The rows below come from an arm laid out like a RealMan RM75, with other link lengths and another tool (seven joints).
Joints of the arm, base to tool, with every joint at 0 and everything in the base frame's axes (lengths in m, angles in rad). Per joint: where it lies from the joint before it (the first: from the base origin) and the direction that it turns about. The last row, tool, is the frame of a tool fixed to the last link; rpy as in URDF.
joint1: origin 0 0 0.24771 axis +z
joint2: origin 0 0 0 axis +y
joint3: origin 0 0 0.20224 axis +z
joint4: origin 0 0 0 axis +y
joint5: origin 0 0 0.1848 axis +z
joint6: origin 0 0 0 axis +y
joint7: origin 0 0 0.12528 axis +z
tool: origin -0.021 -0.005 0.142 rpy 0 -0.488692 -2.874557
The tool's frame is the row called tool.
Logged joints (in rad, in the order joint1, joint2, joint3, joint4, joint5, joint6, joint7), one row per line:
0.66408, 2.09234, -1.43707, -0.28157, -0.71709, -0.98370, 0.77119
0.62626, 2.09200, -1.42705, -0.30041, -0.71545, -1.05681, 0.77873
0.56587, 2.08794, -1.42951, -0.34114, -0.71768, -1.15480, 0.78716
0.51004, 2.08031, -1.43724, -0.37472, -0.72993, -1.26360, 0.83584
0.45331, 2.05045, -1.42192, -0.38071, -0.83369, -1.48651, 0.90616
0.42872, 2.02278, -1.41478, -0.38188, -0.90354, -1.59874, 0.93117
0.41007, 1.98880, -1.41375, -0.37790, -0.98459, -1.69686, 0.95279
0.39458, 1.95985, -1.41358, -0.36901, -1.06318, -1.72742, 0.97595
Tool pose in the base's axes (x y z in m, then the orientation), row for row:
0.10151, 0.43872, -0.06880, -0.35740, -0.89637, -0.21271, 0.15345
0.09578, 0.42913, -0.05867, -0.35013, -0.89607, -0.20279, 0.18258
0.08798, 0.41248, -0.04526, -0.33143, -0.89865, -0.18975, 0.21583
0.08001, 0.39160, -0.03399, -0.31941, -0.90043, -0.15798, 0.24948
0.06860, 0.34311, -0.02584, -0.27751, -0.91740, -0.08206, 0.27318
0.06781, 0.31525, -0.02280, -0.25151, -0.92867, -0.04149, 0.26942
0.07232, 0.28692, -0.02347, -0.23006, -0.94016, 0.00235, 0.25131
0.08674, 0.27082, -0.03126, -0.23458, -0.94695, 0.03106, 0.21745
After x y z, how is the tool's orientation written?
As a quaternion, x y z w.
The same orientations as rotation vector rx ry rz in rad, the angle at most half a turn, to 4 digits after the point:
-1.0248, -2.5703, -0.6099
-0.9880, -2.5285, -0.5722
-0.9187, -2.4909, -0.5260
-0.8699, -2.4523, -0.4302
-0.7467, -2.4683, -0.2208
-0.6780, -2.5034, -0.1118
-0.6260, -2.5580, 0.0064
-0.6497, -2.6225, 0.0860

